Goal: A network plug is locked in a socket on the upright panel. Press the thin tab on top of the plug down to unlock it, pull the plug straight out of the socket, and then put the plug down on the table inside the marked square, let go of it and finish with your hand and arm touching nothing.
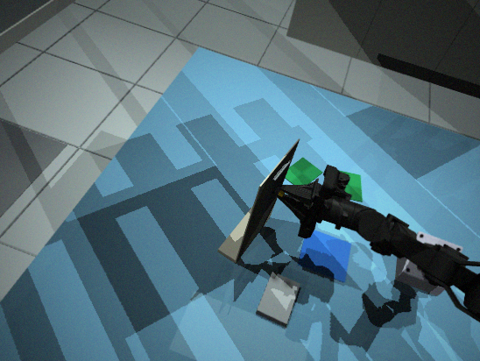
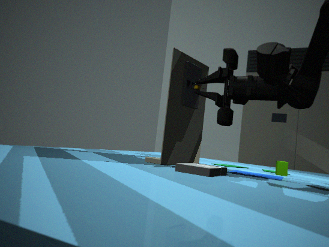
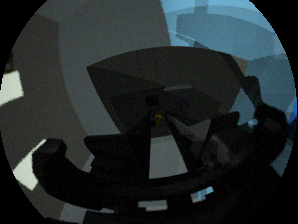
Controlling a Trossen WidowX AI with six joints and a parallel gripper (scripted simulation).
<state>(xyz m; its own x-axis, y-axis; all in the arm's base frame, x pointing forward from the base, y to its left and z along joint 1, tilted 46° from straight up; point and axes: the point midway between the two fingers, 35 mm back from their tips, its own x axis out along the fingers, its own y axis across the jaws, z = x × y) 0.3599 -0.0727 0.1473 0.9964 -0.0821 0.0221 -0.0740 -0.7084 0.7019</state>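
Right now my gripper tip is 21 cm above the blue marked square, 17 cm past it and 3 cm to the left of it. Also, from my gripper tip: grey plug (right at my gripper tip); then flat grey slab (20 cm below, 13 cm to the left, 7 cm behind); then upright panel (8 cm below, 2 cm ahead, 1 cm to the right).
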